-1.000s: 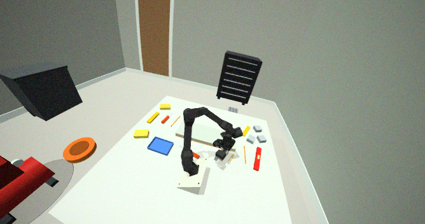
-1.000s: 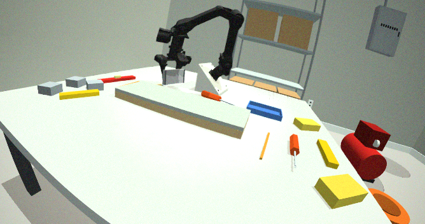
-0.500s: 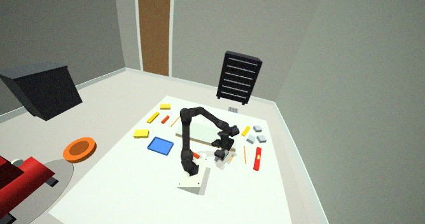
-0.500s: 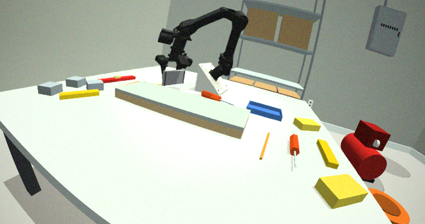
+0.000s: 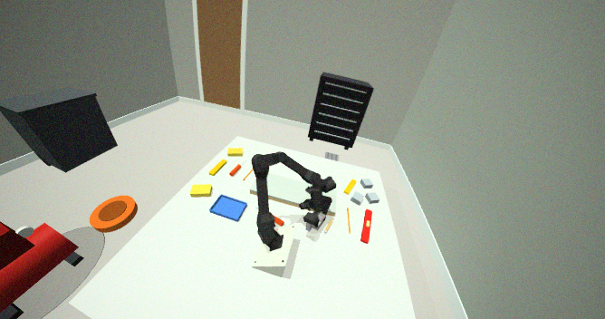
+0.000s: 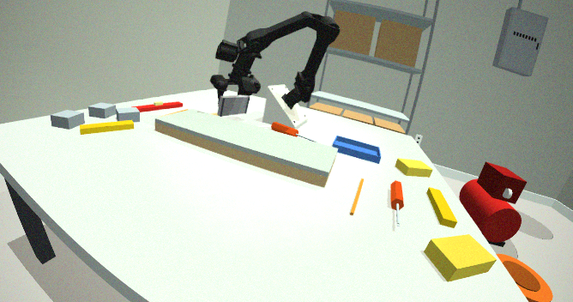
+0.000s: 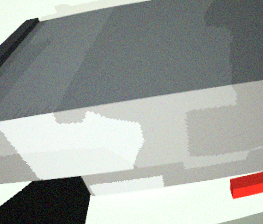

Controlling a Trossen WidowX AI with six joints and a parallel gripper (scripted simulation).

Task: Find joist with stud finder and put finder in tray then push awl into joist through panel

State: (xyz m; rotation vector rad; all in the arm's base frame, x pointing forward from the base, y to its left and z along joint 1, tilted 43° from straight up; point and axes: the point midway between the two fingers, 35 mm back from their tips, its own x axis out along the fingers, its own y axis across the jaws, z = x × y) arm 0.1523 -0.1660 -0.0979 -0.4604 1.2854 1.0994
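Right now my gripper tip is 20 mm short of the stud finder. Round my gripper tip: blue tray (490 mm to the left, 60 mm below, 40 mm ahead); awl (70 mm below, 50 mm to the right); red level (300 mm to the right, 60 mm below, 50 mm ahead).
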